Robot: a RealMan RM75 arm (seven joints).
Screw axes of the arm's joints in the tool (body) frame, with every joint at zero. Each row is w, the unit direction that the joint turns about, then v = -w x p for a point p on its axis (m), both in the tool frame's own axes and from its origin. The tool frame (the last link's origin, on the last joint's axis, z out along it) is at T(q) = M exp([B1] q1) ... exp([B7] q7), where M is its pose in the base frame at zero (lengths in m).
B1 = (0, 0, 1, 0, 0, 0)
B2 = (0, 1, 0, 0.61, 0, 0)
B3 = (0, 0, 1, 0, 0, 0)
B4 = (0, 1, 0, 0.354, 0, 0)
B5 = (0, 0, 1, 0, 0, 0)
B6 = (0, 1, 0, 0.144, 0, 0)
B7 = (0, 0, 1, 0, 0, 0)
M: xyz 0 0 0.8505 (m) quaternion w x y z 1 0 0 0
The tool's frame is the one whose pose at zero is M.
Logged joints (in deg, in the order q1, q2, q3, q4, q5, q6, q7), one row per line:
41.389, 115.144, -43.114, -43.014, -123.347, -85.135, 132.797
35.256, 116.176, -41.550, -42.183, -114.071, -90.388, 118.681
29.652, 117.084, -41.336, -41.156, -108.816, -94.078, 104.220
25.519, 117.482, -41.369, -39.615, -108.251, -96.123, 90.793
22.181, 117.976, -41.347, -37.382, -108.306, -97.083, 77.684
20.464, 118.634, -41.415, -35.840, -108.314, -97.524, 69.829
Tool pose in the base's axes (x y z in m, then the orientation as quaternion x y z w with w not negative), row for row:
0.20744, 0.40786, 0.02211, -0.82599, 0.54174, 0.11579, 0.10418
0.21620, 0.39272, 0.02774, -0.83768, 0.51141, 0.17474, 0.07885
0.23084, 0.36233, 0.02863, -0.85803, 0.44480, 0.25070, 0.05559
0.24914, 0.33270, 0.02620, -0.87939, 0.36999, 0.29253, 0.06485
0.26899, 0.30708, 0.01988, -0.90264, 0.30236, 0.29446, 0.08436
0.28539, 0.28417, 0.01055, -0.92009, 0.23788, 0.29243, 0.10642
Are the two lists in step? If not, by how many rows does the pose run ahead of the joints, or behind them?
The pose runs 1 row behind the joints: the pose in row i belongs to the joints in row i - 1.
